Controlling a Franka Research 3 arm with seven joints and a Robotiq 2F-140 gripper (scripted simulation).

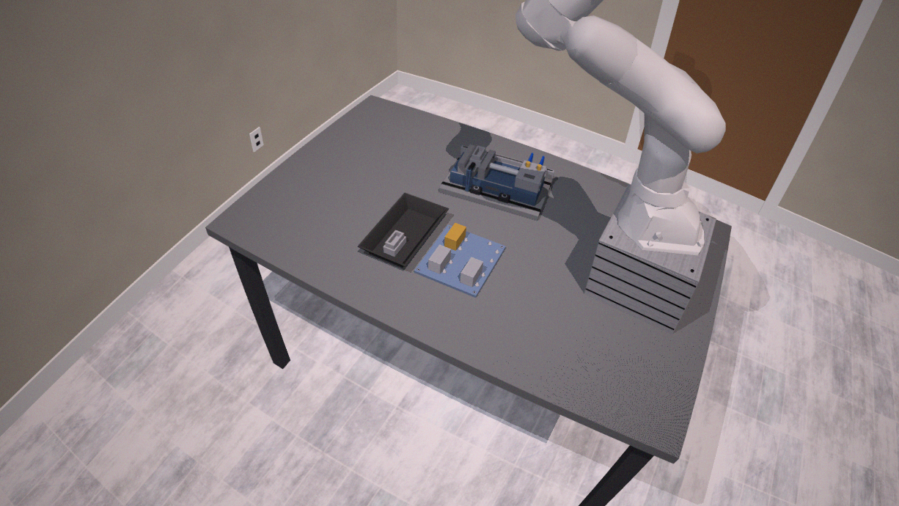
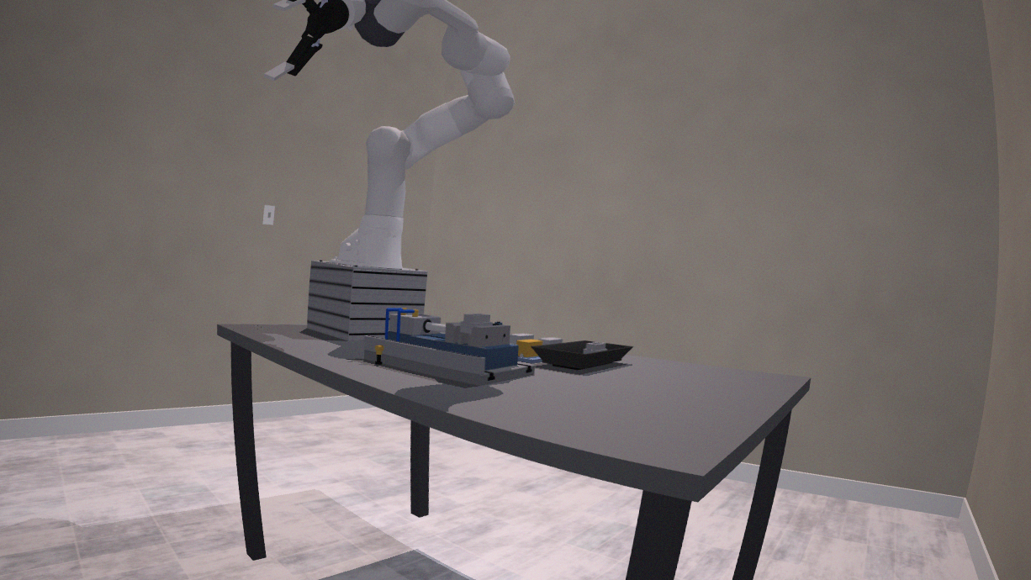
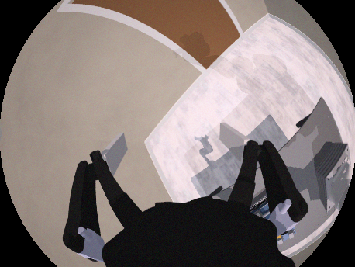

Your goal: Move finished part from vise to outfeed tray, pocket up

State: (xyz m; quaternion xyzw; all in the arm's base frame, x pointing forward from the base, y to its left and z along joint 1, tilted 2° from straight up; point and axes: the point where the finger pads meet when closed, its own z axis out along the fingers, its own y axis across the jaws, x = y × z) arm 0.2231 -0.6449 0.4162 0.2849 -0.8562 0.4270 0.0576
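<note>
Now: hand 550 mm above the blue vise, 420 mm to the right of it and 170 mm short of it. Also, from my hand: yellow block: 680 mm to the left, 570 mm below, 220 mm ahead; then grey rail: 560 mm below, 320 mm to the left, 160 mm ahead; then blue plate: 730 mm to the left, 590 mm below, 190 mm ahead.
</note>
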